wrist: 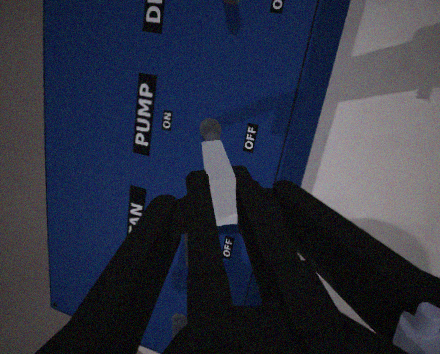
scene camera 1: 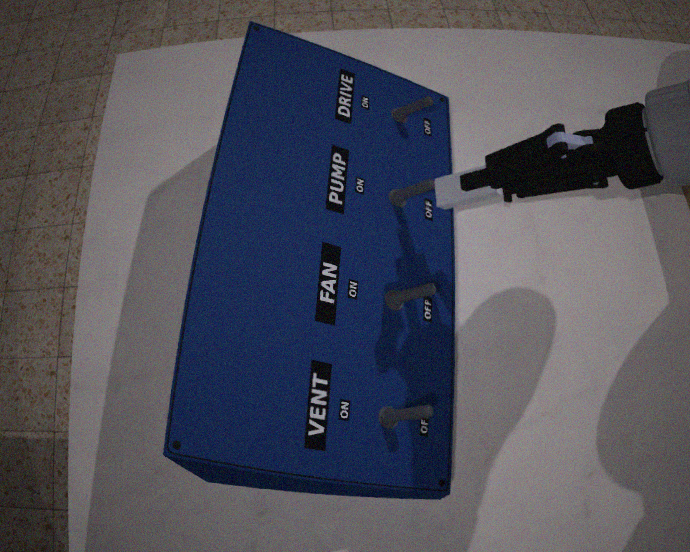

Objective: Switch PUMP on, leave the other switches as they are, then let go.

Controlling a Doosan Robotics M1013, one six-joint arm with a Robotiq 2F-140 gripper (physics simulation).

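Frame: origin at the arm's base, x ahead, y right, z down, level; metres.
Seen in the pictures: gripper, fingertip midpoint: (wrist: 212, 158) (scene camera 1: 439, 194).
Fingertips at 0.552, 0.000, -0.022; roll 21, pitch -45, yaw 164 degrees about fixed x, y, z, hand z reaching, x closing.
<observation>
A point is followed by its place in that frame, as x, y, z.
The blue switch panel (scene camera 1: 258, 230) @(0.732, -0.056, -0.048) (wrist: 90, 100) @(0.715, 0.034, -0.045) carries the grey PUMP lever (scene camera 1: 413, 191) @(0.577, 0.013, -0.007) (wrist: 210, 128) @(0.568, 0.022, -0.011), which leans to its OFF side. The DRIVE lever (scene camera 1: 413, 108) @(0.566, 0.131, -0.006), FAN lever (scene camera 1: 411, 295) @(0.588, -0.107, -0.008) and VENT lever (scene camera 1: 407, 414) @(0.598, -0.224, -0.009) lean the same way, toward OFF. My gripper (scene camera 1: 441, 192) @(0.552, 0.000, -0.022) (wrist: 212, 158) @(0.552, 0.000, -0.022) is shut with nothing between its pale fingertips. In the scene view the fingertips overlap the free end of the PUMP lever on its OFF side. In the wrist view they appear right below the lever's round end. Whether they touch it I cannot tell.
The panel lies on a pale table (scene camera 1: 517, 247) @(0.432, 0.006, 0.108) with tiled floor (scene camera 1: 40, 230) beyond its left and far edges. The DRIVE and FAN levers stand on either side of the PUMP lever. The arm reaches in from the right, and its shadow falls across the FAN lever area.
</observation>
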